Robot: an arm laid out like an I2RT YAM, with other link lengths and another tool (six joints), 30 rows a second.
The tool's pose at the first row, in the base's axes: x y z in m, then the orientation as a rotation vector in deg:
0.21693 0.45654 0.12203 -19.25 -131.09 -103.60
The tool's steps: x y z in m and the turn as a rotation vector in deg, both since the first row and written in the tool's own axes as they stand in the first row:
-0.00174 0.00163 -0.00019 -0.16 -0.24 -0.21
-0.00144 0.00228 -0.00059 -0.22 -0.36 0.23
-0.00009 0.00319 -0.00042 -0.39 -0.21 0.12
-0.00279 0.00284 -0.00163 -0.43 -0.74 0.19
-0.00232 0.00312 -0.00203 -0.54 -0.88 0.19
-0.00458 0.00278 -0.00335 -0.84 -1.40 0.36
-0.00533 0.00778 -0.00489 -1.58 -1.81 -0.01
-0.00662 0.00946 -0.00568 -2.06 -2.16 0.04
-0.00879 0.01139 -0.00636 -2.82 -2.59 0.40
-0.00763 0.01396 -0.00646 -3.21 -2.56 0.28
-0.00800 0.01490 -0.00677 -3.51 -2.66 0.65
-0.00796 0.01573 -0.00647 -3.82 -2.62 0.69
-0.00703 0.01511 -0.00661 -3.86 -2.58 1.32
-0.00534 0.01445 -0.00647 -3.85 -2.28 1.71
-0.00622 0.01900 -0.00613 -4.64 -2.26 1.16
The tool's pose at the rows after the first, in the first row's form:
0.21909 0.45663 0.12306 -19.28 -131.24 -103.95
0.21900 0.45640 0.12385 -19.89 -131.01 -103.84
0.21799 0.45684 0.12505 -19.65 -130.84 -104.06
0.22048 0.45545 0.12420 -20.25 -131.11 -104.20
0.22013 0.45514 0.12469 -20.41 -131.12 -104.37
0.22220 0.45367 0.12400 -21.16 -131.11 -104.77
0.22446 0.45325 0.12876 -21.28 -130.97 -105.94
0.22621 0.45279 0.13011 -21.76 -130.76 -106.57
0.22888 0.45245 0.13141 -22.71 -130.18 -107.41
0.22855 0.45298 0.13416 -22.61 -129.89 -107.93
0.22920 0.45287 0.13499 -23.16 -129.48 -108.13
0.22940 0.45335 0.13570 -23.21 -129.16 -108.47
0.22833 0.45312 0.13544 -23.86 -128.73 -108.19
0.22652 0.45320 0.13530 -23.98 -128.32 -107.91
0.22873 0.45450 0.13917 -23.49 -127.93 -109.12

